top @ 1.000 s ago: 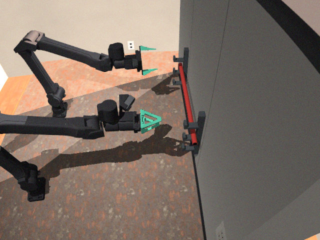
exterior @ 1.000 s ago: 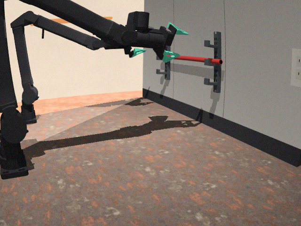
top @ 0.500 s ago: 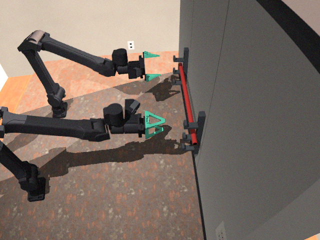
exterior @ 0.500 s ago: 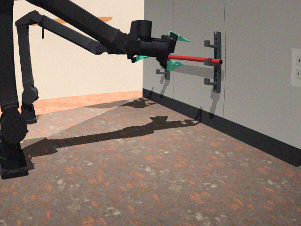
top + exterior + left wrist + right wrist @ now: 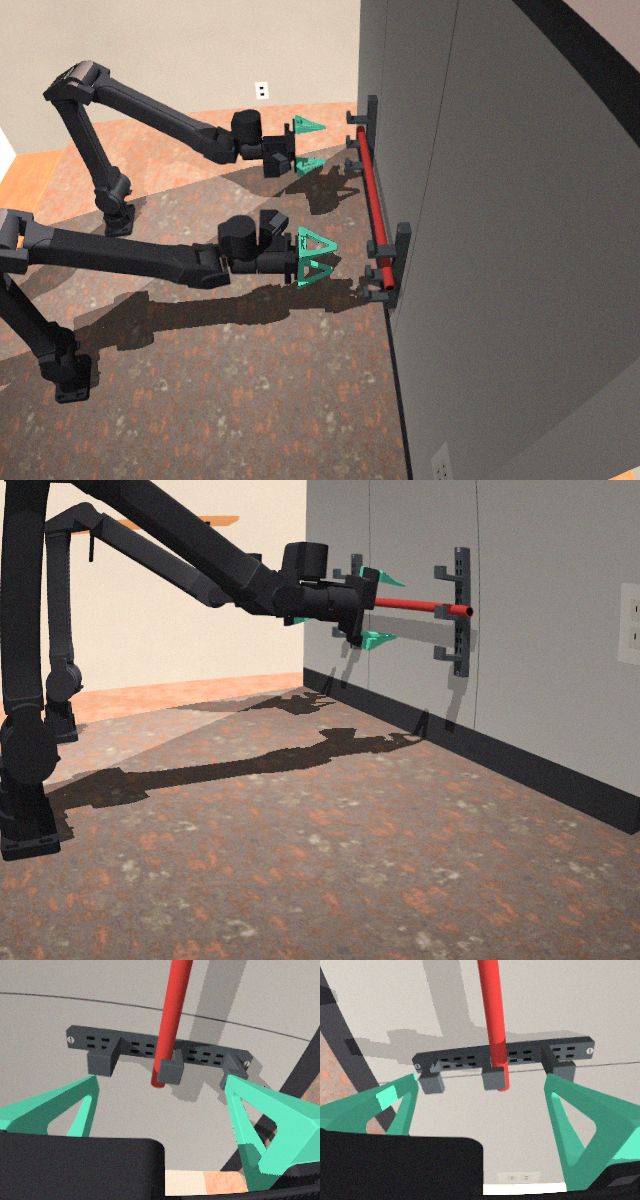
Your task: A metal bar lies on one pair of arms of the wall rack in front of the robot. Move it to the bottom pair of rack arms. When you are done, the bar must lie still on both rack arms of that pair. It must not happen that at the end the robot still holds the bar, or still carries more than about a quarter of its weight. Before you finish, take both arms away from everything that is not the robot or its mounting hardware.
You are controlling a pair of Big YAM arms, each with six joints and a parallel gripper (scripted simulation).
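My left gripper is now 110 mm short of the red metal bar, 170 mm to the left of it and 10 mm above it. Also, from my left hand: grey wall: 290 mm ahead, 210 mm to the right, 160 mm above; dark baseboard: 140 mm ahead, 210 mm to the right, 260 mm below.
My right hand is 100 mm short of the red metal bar, 170 mm to the right of it and 10 mm below it. From my right hand the other things lie so: grey wall 280 mm ahead, 130 mm to the left, 180 mm above; then dark baseboard 130 mm ahead, 120 mm to the left, 240 mm below.
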